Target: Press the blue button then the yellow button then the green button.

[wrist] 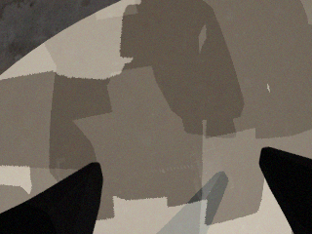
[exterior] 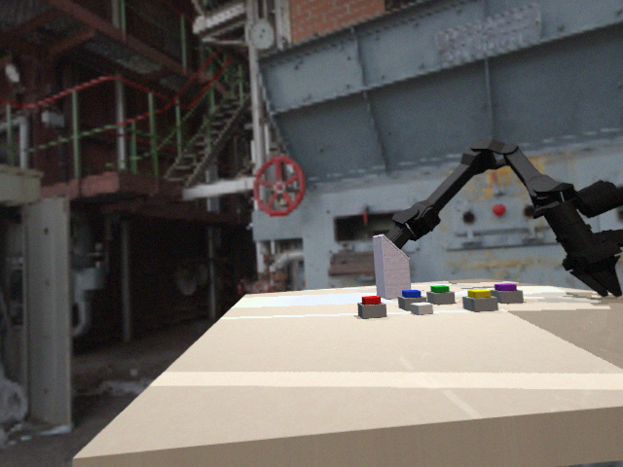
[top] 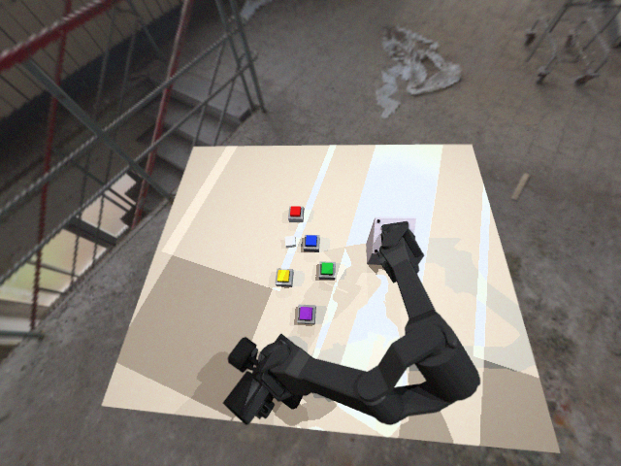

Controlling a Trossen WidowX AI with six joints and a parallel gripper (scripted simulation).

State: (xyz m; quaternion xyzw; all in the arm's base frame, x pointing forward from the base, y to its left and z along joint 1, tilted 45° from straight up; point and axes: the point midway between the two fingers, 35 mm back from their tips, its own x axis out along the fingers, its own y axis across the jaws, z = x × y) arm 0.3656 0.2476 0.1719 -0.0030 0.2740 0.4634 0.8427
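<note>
Right now the yellow button is 260 mm to the right of my gripper tip, 60 mm behind it and 20 mm above it. Also, from my gripper tip: purple button: 150 mm to the right, 120 mm behind, 20 mm above; then green button: 270 mm to the right, 190 mm behind, 20 mm above; then white block: 370 mm to the right, 80 mm behind.
</note>
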